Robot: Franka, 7 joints.
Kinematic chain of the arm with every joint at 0, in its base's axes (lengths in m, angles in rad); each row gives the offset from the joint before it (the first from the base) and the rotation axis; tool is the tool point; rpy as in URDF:
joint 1: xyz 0 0 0.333 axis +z
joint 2: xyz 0 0 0 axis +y
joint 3: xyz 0 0 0.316 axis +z
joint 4: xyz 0.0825 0 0 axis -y
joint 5: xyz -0.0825 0 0.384 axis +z
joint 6: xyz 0 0 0 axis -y
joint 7: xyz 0.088 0 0 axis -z
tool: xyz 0 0 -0.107 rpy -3.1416 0 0
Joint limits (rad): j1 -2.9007..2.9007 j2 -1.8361..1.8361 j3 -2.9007..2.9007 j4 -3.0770..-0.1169 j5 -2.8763..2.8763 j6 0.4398..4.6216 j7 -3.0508..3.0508
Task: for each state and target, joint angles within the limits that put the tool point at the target. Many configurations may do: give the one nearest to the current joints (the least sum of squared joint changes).
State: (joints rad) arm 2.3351 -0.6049 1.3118 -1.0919 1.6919 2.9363 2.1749
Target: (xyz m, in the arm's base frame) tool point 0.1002 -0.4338 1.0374
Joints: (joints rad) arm 2.5764 -0.6645 1.2074 -0.7185 1.6383 2.9153 2.1749
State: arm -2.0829 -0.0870 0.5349 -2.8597 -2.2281 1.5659 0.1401
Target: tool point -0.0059 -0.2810 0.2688
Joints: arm -1.8486 -0.2535 0.7368 -3.0770 -1.8854 1.4204 0.1401
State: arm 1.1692 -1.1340 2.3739 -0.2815 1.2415 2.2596 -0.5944
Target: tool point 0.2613 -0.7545 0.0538
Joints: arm 1.9712 -1.7048 2.5833 -0.3063 1.2572 2.1061 -0.5944
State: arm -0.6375 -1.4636 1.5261 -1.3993 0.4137 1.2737 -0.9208
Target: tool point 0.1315 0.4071 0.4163
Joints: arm -0.5313 -1.4346 1.3170 -2.0048 0.2729 0.9784 -0.9208
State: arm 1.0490 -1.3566 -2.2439 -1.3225 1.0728 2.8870 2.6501
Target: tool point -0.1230 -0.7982 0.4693
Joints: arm 0.9463 -0.9827 -2.1260 -1.0309 1.0334 2.8819 2.6501
